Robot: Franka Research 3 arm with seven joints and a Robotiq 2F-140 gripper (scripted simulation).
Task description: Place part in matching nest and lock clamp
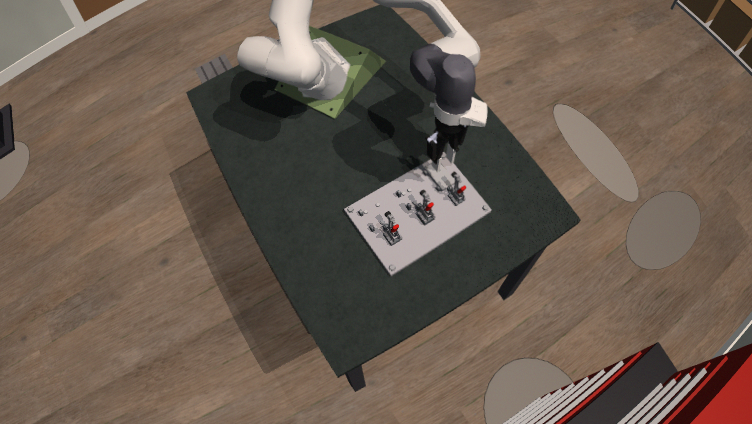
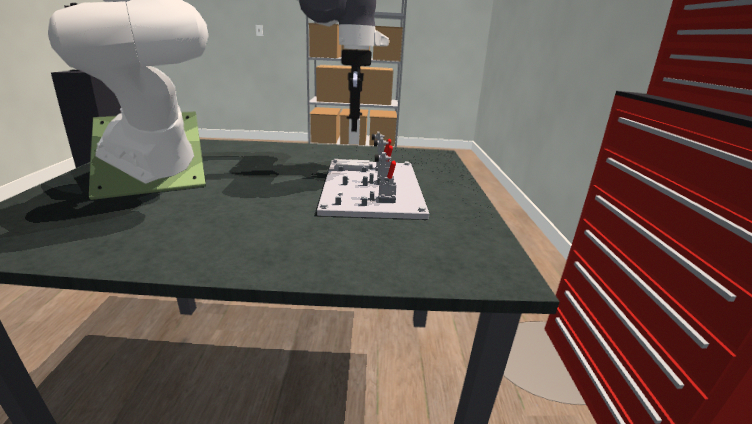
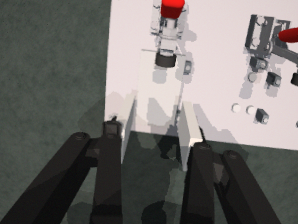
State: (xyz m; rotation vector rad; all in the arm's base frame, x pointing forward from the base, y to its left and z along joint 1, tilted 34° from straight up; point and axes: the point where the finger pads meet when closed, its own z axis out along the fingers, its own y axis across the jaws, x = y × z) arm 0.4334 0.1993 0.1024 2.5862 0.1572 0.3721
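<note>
The clamp lies 8 cm ahead of my hand and 6 cm below it. Also, from my hand: light grey fixture plate (11 cm to the right, 11 cm below, 6 cm ahead); part (10 cm below).
</note>
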